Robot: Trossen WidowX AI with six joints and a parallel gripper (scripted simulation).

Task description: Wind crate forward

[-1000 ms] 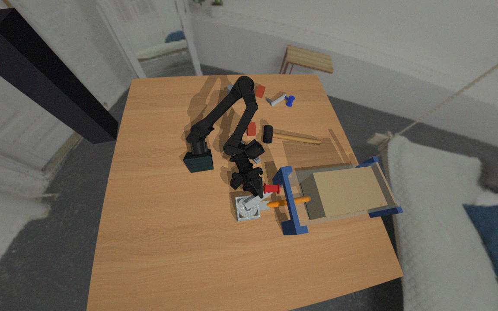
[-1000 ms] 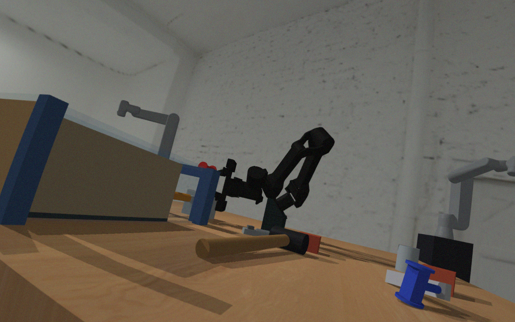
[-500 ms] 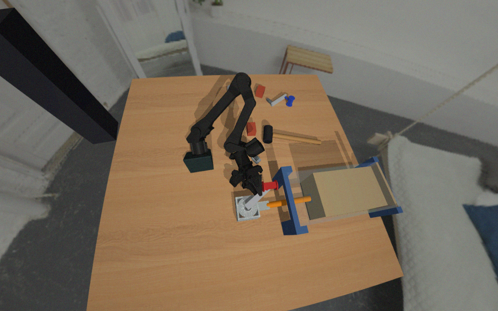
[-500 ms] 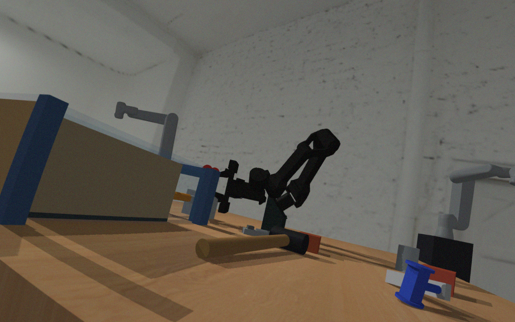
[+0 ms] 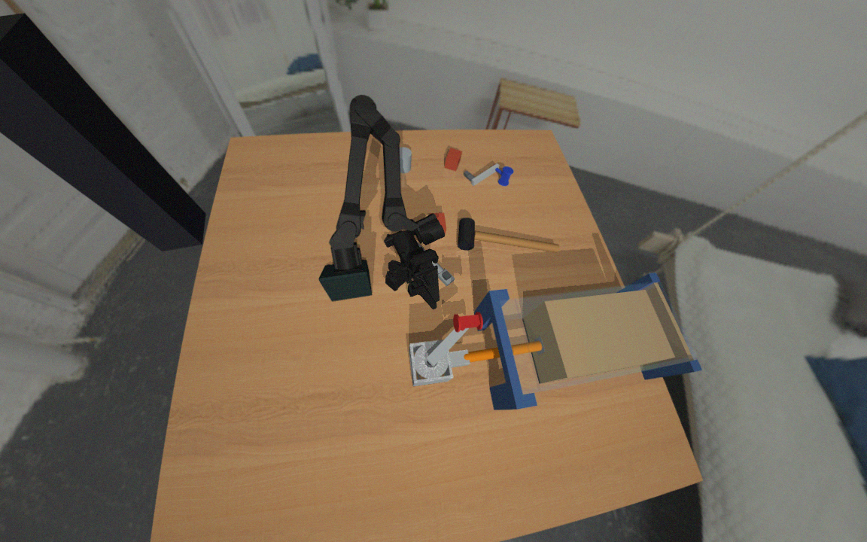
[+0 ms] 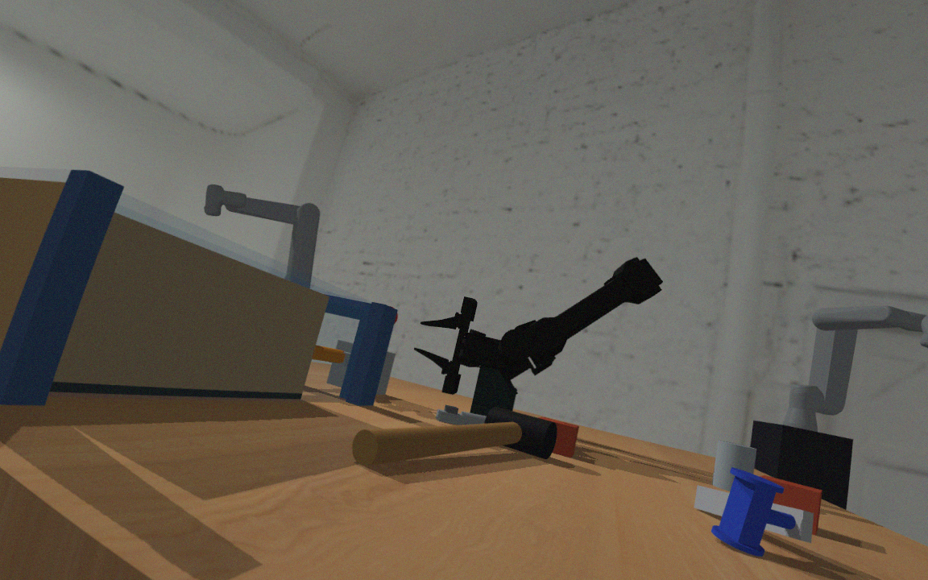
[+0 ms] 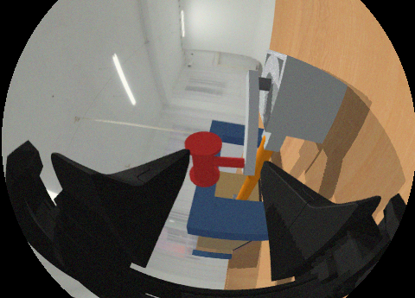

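Now: gripper tip 20 mm short of the red-knobbed winch handle, 80 mm to the left of it and 20 mm above it. Round my gripper tip: winch 50 mm behind, 120 mm to the right, 100 mm below; red knob 50 mm ahead, 60 mm to the right, 10 mm above; blue steel frame 120 mm ahead, 130 mm to the right, 30 mm below.
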